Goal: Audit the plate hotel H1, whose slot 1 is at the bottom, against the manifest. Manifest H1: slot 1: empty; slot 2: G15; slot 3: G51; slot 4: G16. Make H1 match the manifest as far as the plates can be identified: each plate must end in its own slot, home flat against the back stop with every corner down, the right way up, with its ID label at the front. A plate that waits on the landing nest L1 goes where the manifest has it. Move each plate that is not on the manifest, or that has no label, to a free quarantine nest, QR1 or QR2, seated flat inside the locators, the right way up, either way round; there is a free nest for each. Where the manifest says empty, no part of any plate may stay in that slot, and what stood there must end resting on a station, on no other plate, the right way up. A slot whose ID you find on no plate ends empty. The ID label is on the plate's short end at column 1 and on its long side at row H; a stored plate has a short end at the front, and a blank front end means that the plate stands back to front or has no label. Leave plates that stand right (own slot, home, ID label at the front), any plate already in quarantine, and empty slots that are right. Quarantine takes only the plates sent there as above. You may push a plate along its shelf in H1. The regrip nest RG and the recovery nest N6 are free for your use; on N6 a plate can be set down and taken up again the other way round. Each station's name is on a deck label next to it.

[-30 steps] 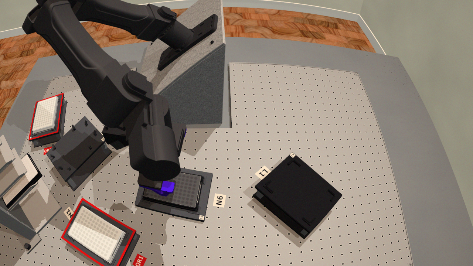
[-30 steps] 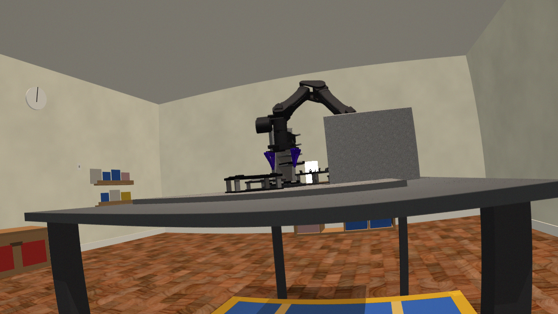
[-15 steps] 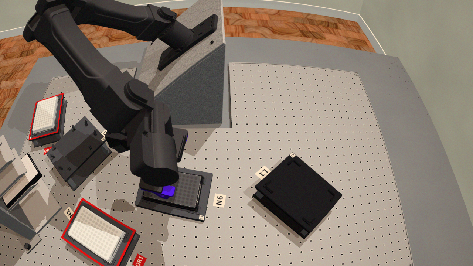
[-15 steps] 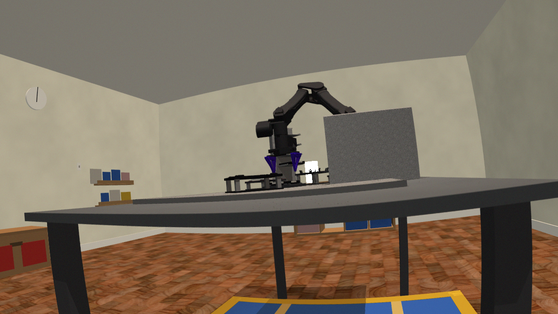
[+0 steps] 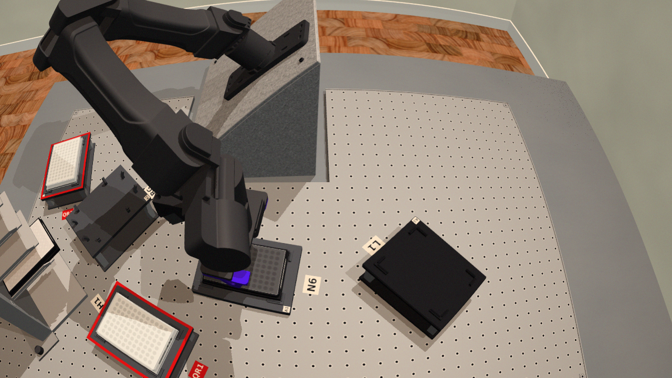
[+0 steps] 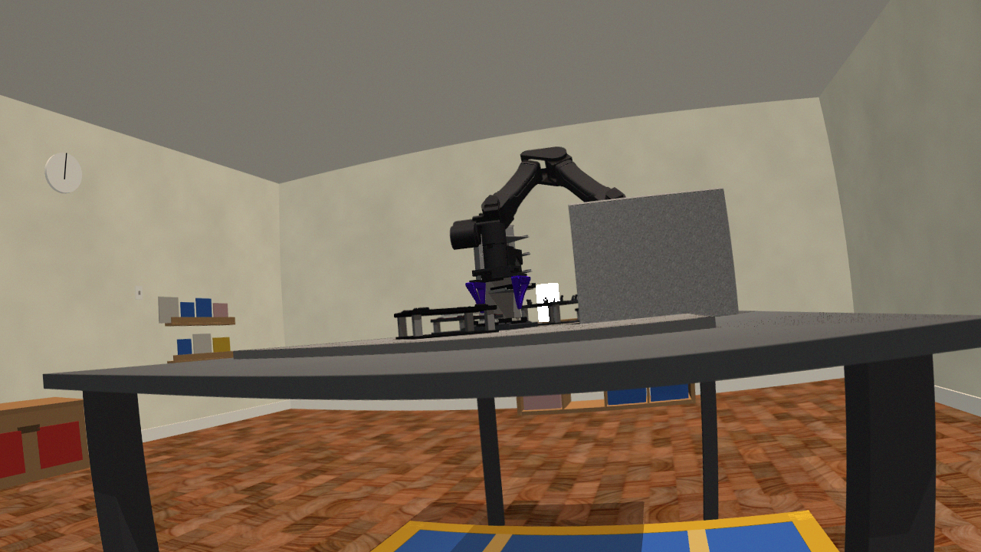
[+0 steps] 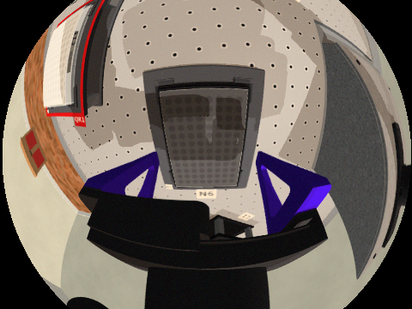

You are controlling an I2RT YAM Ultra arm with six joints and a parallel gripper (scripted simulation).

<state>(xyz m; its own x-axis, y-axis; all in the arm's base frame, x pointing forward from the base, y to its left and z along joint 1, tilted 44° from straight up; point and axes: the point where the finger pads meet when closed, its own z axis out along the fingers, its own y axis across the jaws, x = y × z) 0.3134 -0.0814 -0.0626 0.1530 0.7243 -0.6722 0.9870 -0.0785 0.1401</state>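
Right now my hand is 50 mm above the recovery nest N6. Round my hand: QR1 label: 190 mm ahead, 70 mm to the right, 50 mm below; then quarantine nest QR1: 150 mm ahead, 170 mm to the right, 20 mm below; then N6 deck label: 20 mm ahead, 100 mm to the left, 50 mm below.
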